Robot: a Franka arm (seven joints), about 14 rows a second.
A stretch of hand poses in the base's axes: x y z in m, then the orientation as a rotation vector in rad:
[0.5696 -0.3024 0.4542 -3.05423 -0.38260 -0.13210]
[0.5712 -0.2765 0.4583 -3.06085 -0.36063 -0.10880]
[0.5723 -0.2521 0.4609 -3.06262 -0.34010 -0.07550]
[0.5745 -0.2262 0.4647 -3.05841 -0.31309 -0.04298]
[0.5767 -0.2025 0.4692 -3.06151 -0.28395 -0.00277]
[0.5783 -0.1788 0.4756 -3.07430 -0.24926 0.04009]
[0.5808 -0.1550 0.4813 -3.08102 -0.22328 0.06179]
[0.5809 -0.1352 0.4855 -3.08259 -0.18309 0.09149]
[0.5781 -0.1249 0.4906 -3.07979 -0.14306 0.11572]
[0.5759 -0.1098 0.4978 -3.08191 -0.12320 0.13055]
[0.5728 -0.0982 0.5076 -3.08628 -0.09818 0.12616]
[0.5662 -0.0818 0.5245 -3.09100 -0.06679 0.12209]
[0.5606 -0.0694 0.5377 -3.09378 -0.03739 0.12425]
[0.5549 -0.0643 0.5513 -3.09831 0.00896 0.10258]
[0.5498 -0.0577 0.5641 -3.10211 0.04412 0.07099]
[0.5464 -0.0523 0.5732 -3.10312 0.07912 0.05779]
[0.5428 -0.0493 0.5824 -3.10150 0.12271 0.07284]
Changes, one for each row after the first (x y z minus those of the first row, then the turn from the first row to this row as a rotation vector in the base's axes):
[0.0016 0.0259 0.0041 -0.00432 0.01522 -0.01431]
[0.0027 0.0503 0.0067 -0.00494 0.03727 -0.02694]
[0.0049 0.0762 0.0105 0.00073 0.05967 -0.04310]
[0.0071 0.0999 0.0150 -0.00173 0.08627 -0.06135]
[0.0087 0.1236 0.0214 -0.01417 0.11340 -0.08409]
[0.0112 0.1474 0.0271 -0.02024 0.12726 -0.10098]
[0.0113 0.1672 0.0313 -0.02122 0.14729 -0.12638]
[0.0085 0.1775 0.0364 -0.01805 0.16435 -0.15149]
[0.0063 0.1926 0.0436 -0.02053 0.17407 -0.16418]
[0.0032 0.2042 0.0534 -0.02276 0.17132 -0.18070]
[-0.0034 0.2206 0.0703 -0.02526 0.16885 -0.20132]
[-0.0090 0.2330 0.0835 -0.02698 0.17054 -0.22040]
[-0.0147 0.2381 0.0971 -0.02748 0.15712 -0.25092]
[-0.0198 0.2447 0.1099 -0.02718 0.13716 -0.27434]
[-0.0232 0.2501 0.1190 -0.02657 0.12924 -0.29718]
[-0.0268 0.2531 0.1282 -0.02668 0.13979 -0.32496]

